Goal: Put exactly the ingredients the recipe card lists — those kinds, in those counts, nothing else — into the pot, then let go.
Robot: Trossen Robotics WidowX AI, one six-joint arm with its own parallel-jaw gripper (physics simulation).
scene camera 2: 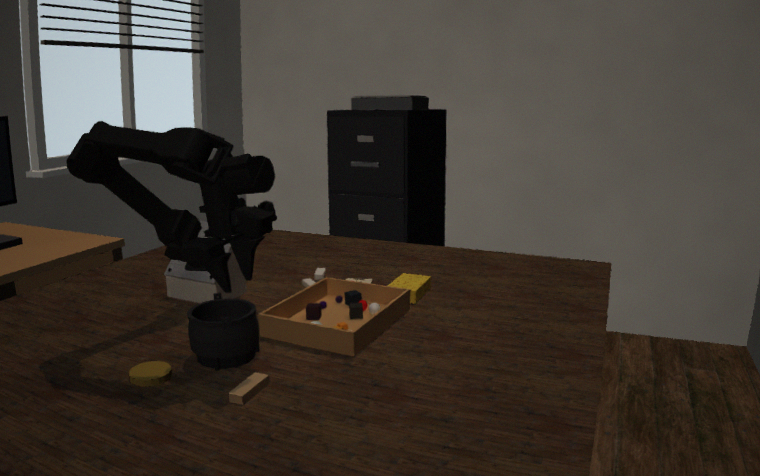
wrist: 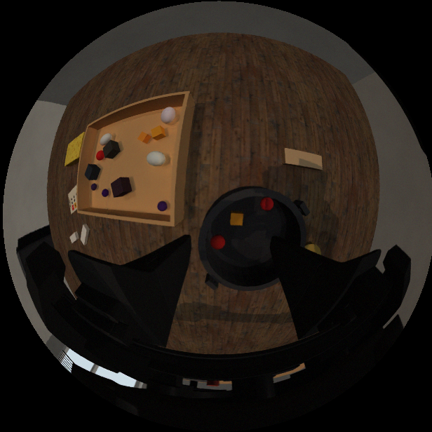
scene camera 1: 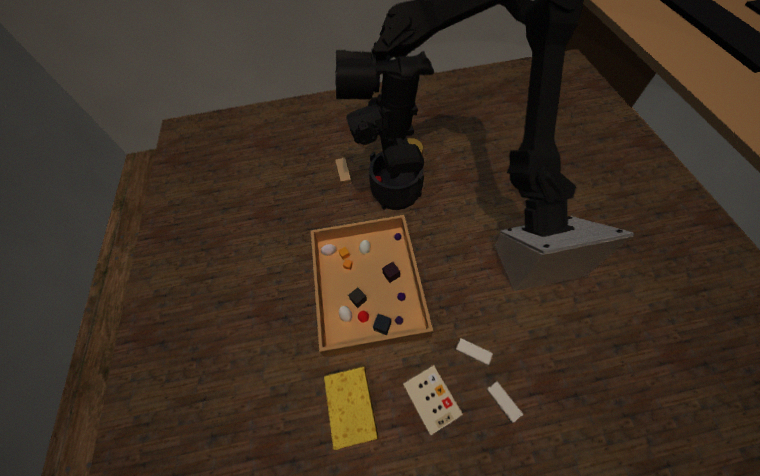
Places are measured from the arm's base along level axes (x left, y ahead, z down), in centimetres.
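Where they show: gripper, between the fingertips: point(scene camera 2: 238, 286); arm's base, origin of its link: point(scene camera 1: 547, 229).
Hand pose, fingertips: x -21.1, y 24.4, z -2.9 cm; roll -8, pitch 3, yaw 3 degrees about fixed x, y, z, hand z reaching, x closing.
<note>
Things, the pixels of their top centre, and the offset from my fingertips.
- dark pot, centre of its top: point(scene camera 2: 221, 304) point(scene camera 1: 396, 164) dx -2.7, dy -2.1, dz +2.8 cm
- recipe card, centre of its top: point(scene camera 1: 432, 398) dx +41.8, dy +4.6, dz +12.1 cm
- tray, centre of its top: point(scene camera 1: 366, 276) point(scene camera 2: 338, 301) dx +18.5, dy +10.1, dz +7.7 cm
- red ball, centre of its top: point(scene camera 1: 362, 314) dx +25.2, dy +12.6, dz +9.5 cm
- yellow sponge, centre of its top: point(scene camera 1: 349, 406) point(scene camera 2: 409, 281) dx +39.5, dy +18.2, dz +9.2 cm
- wooden block, centre of its top: point(scene camera 2: 248, 383) point(scene camera 1: 342, 169) dx -12.4, dy +8.8, dz +10.7 cm
- yellow disc, centre of its top: point(scene camera 2: 150, 370) point(scene camera 1: 409, 147) dx -14.7, dy -9.0, dz +11.0 cm
The dark pot point(scene camera 1: 397, 195) point(scene camera 2: 224, 339) point(wrist: 250, 190) stands upright. Inside it, in the wrist view, lie two red balls point(wrist: 267, 203) point(wrist: 218, 242), apart, and an orange cube point(wrist: 236, 219). My gripper point(scene camera 2: 237, 284) point(wrist: 231, 241) is open and empty above the pot. The recipe card point(scene camera 1: 424, 412) shows rows with small dark marks beside a pale, an orange and a red icon; fine details are too small to read. The tray point(scene camera 1: 315, 291) point(scene camera 2: 308, 334) point(wrist: 182, 165) holds three pale eggs, two orange cubes point(scene camera 1: 344, 252) point(scene camera 1: 347, 264), one red ball point(scene camera 1: 363, 316), three dark cubes and three small purple balls.
A yellow sponge point(scene camera 1: 350, 408) point(scene camera 2: 411, 287) lies beyond the tray. Two white blocks point(scene camera 1: 474, 351) point(scene camera 1: 505, 401) lie near the card. A wooden block point(scene camera 1: 342, 169) point(scene camera 2: 249, 387) point(wrist: 303, 158) and a yellow disc point(scene camera 2: 150, 373) point(wrist: 313, 249) lie near the pot.
</note>
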